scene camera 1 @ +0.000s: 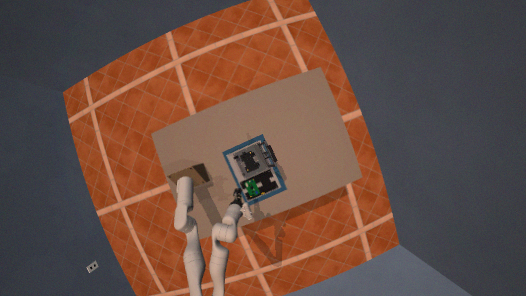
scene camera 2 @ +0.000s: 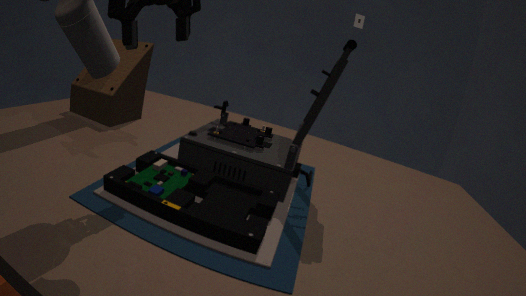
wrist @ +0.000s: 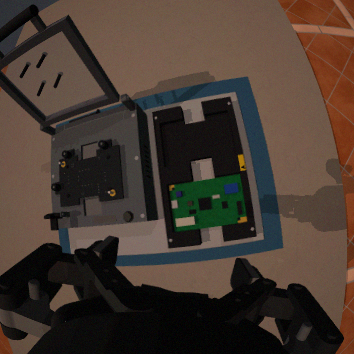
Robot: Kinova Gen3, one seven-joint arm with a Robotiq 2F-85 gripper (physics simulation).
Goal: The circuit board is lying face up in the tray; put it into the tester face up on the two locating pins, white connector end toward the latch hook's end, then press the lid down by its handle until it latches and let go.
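Where they show: gripper, fingertip midpoint: (scene camera 1: pixel 241 196) (scene camera 2: pixel 158 44) (wrist: pixel 175 261); arm's base, link origin: (scene camera 1: pixel 186 181) (scene camera 2: pixel 104 65).
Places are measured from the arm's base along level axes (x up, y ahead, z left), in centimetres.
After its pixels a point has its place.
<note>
The green circuit board (scene camera 1: pixel 252 187) @(y 39.1, x -10.7, z -14.5 cm) (scene camera 2: pixel 161 180) @(y 39.2, x -10.8, z -15.3 cm) (wrist: pixel 208 203) @(y 38.6, x -10.7, z -15.2 cm) lies face up in one end of the black tray (scene camera 2: pixel 225 204) @(y 48.5, x -11.2, z -12.7 cm) (wrist: pixel 187 142) @(y 48.0, x -11.2, z -11.4 cm). Its white connector (wrist: pixel 185 221) @(y 35.8, x -10.2, z -12.0 cm) is at the end away from the yellow label. The grey tester (scene camera 1: pixel 244 175) @(y 36.3, x -6.9, z -5.0 cm) (scene camera 2: pixel 230 159) @(y 44.5, x -8.1, z -5.4 cm) (wrist: pixel 131 175) @(y 41.9, x -7.0, z -4.3 cm) stands beside the tray, with a bare black nest and two brass-coloured locating pins. Its lid (scene camera 2: pixel 322 97) @(y 54.7, x 4.3, z -2.1 cm) (wrist: pixel 88 65) @(y 53.9, x 3.9, z -1.4 cm) stands open, tilted up, handle (scene camera 2: pixel 350 45) @(y 56.5, x 13.5, z 1.3 cm) (wrist: pixel 19 22) @(y 55.5, x 13.8, z 3.2 cm) at the top. The latch hook (wrist: pixel 54 219) @(y 34.3, x -3.9, z 7.1 cm) is at the tester's opposite edge. My gripper (scene camera 2: pixel 156 37) @(y 33.9, x 7.3, z -14.4 cm) (wrist: pixel 175 261) @(y 33.9, x 7.3, z -14.4 cm) is open and empty, raised above the tray and tester.
Tray and tester stand on a white board (wrist: pixel 125 237) @(y 32.1, x -12.4, z -1.6 cm) over a blue mat (scene camera 2: pixel 295 250) @(y 59.2, x -12.8, z -13.9 cm) (wrist: pixel 265 200) @(y 39.4, x -12.8, z -24.1 cm). A brown wedge-shaped block (scene camera 1: pixel 199 172) @(y 10.0, x -0.6, z 3.5 cm) (scene camera 2: pixel 107 107) @(y 9.7, x -8.5, z -4.3 cm) stands to the left in both scene views, with a second pale arm (scene camera 1: pixel 185 200) @(y 3.8, x 14.6, z -9.0 cm) (scene camera 2: pixel 90 40) @(y 5.3, x 6.4, z -9.1 cm) over it.
</note>
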